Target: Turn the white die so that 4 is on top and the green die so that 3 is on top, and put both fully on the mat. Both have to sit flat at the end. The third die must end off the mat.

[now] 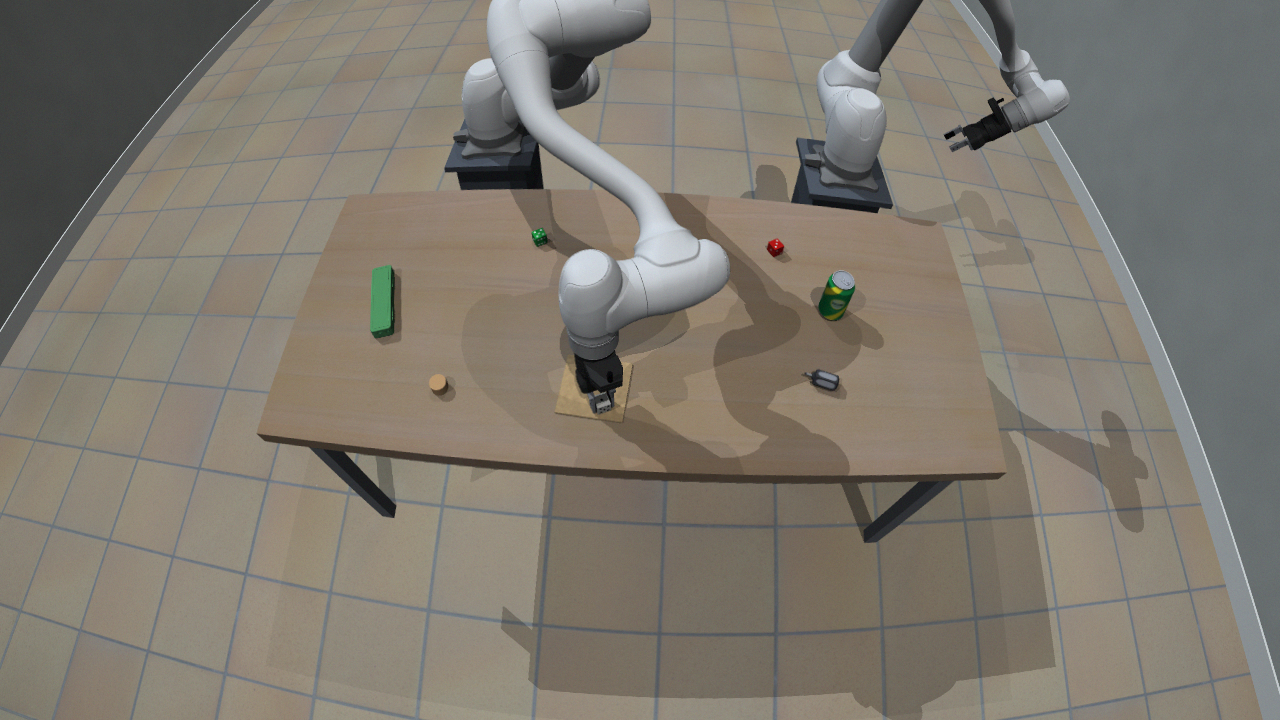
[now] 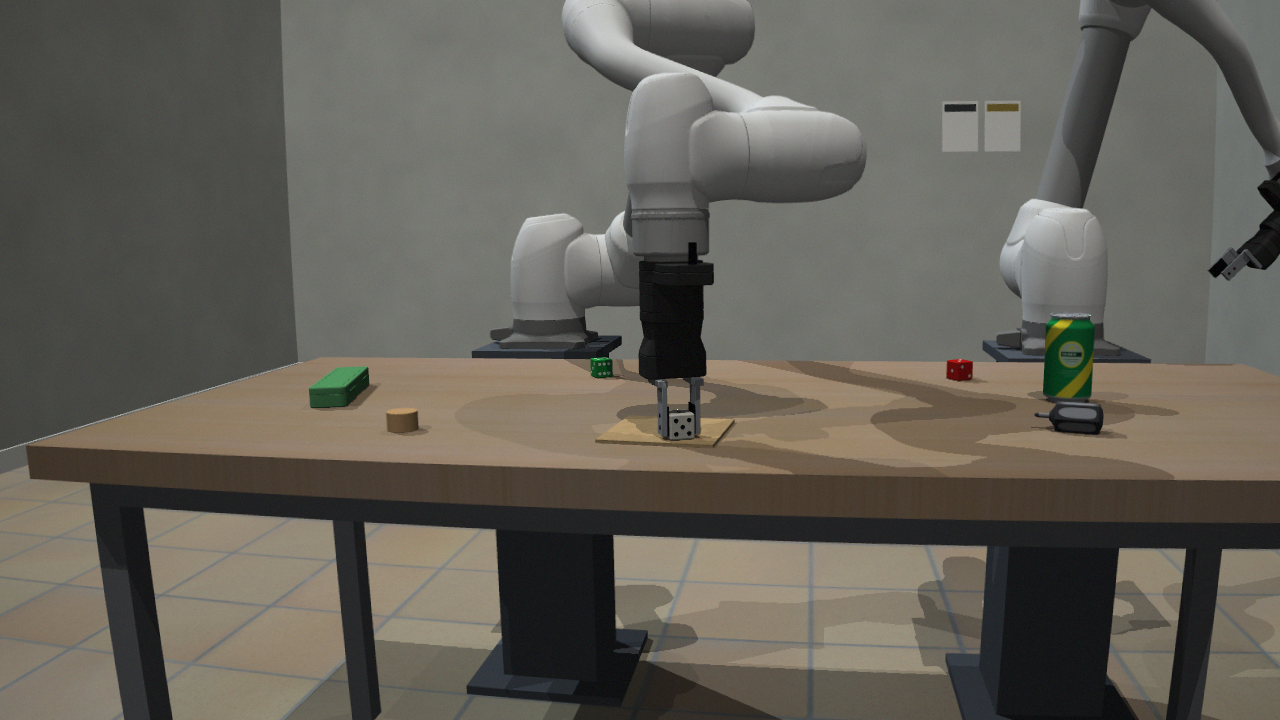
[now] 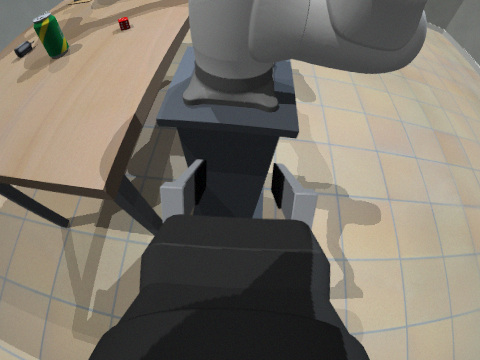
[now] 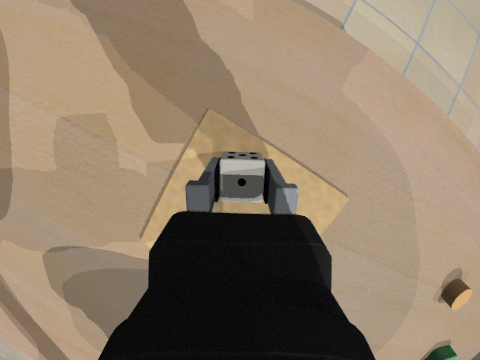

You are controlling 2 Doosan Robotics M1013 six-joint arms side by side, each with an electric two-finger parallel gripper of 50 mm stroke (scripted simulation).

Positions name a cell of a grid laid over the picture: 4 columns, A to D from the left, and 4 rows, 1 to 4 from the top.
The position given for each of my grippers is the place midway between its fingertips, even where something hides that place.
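Note:
I can see my left gripper (image 2: D2), which also appears in image 1 (image 1: C1) and image 3 (image 3: B2). My right gripper (image 2: C3) is visible as well, and image 4 shows it too (image 4: C2). There is a tan mat (image 2: B3), which I find again in image 1 (image 1: B3) and in image 4 (image 4: C3), and there is a white die (image 2: C3).

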